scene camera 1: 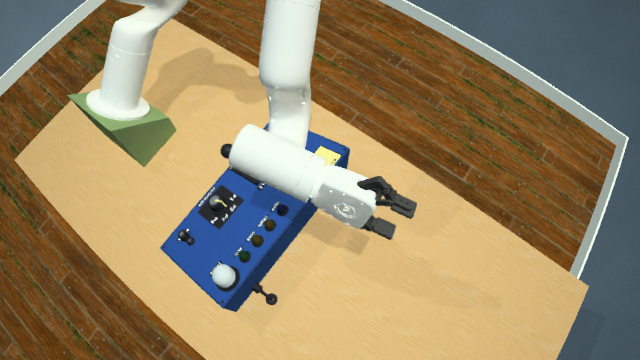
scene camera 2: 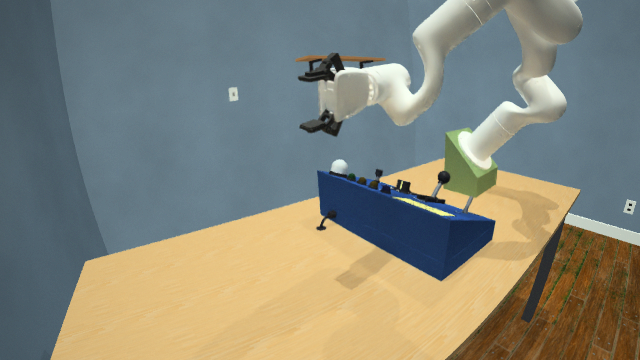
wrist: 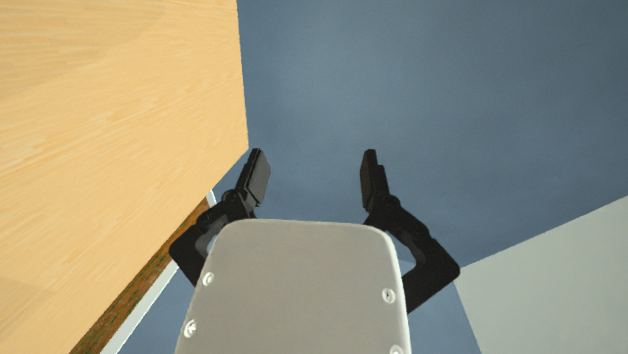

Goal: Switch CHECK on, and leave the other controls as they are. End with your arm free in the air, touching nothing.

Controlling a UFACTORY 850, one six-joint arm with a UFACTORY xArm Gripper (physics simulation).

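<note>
A blue control box (scene camera 1: 192,257) (scene camera 2: 380,237) stands on the table. Its labels are too small to read, so I cannot tell which control is CHECK. It bears a green button (scene camera 1: 244,256) (scene camera 2: 351,177), two dark amber buttons, a dark blue button (scene camera 1: 282,210) (scene camera 2: 385,189), a white dome (scene camera 1: 223,275) (scene camera 2: 339,167), a small black toggle (scene camera 1: 185,236) (scene camera 2: 379,173), a rotary knob (scene camera 1: 217,202) (scene camera 2: 403,186) and a ball-topped lever (scene camera 1: 226,150) (scene camera 2: 443,177). My gripper (scene camera 1: 398,218) (scene camera 2: 306,102) (wrist: 313,159) is open and empty, high in the air beyond the box's button side, touching nothing.
My forearm hangs over the box and hides part of it in scene camera 1. A yellow label (scene camera 1: 327,155) (scene camera 2: 425,206) lies on the box. A black hooked handle (scene camera 1: 271,299) (scene camera 2: 321,228) sticks out of its side. A wall shelf (scene camera 2: 350,58) shows behind the gripper.
</note>
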